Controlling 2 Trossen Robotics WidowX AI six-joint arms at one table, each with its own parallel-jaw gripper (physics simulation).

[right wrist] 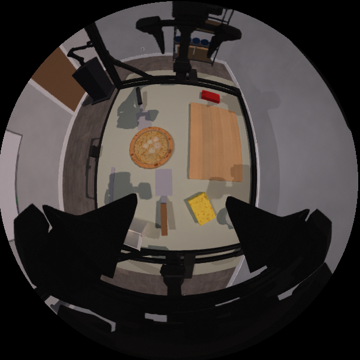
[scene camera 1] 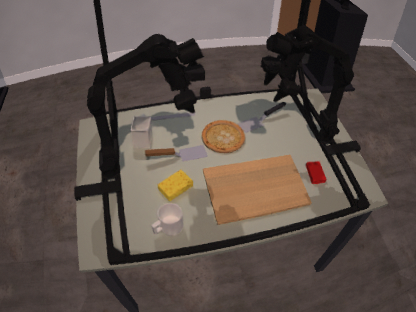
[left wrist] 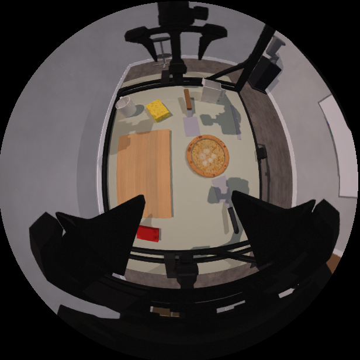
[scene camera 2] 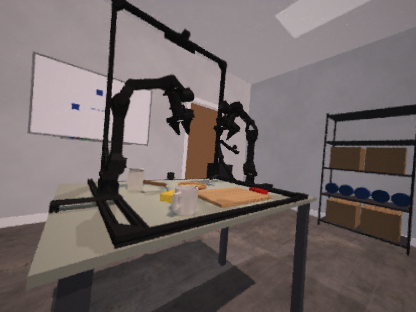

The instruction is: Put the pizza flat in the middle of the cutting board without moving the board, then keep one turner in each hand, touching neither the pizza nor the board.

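The pizza [scene camera 1: 223, 136] [scene camera 2: 192, 186] [left wrist: 208, 156] [right wrist: 151, 147] lies flat on the table behind the cutting board [scene camera 1: 257, 189] [scene camera 2: 232, 196] [left wrist: 145, 172] [right wrist: 215, 142], apart from it. The brown-handled turner [scene camera 1: 160, 152] [left wrist: 187, 100] [right wrist: 164, 219] lies left of the pizza in scene camera 1, its blade toward it. The black-handled turner [scene camera 1: 275, 108] [left wrist: 233, 220] [right wrist: 139, 96] lies at the back right, its blade near the pizza. My left gripper [scene camera 1: 274, 90] [left wrist: 189, 197] is open and empty, high above the back right. My right gripper [scene camera 2: 183, 132] [right wrist: 183, 200] is open and empty, high above the back left.
A yellow sponge [scene camera 1: 175, 185] [right wrist: 202, 208] and a white mug [scene camera 1: 170, 219] [scene camera 2: 185, 200] stand left of the board. A pale container [scene camera 1: 141, 131] [left wrist: 212, 91] is at the back left, near a thin pale strip [left wrist: 236, 120]. A red block [scene camera 1: 316, 172] [left wrist: 148, 233] lies right of the board.
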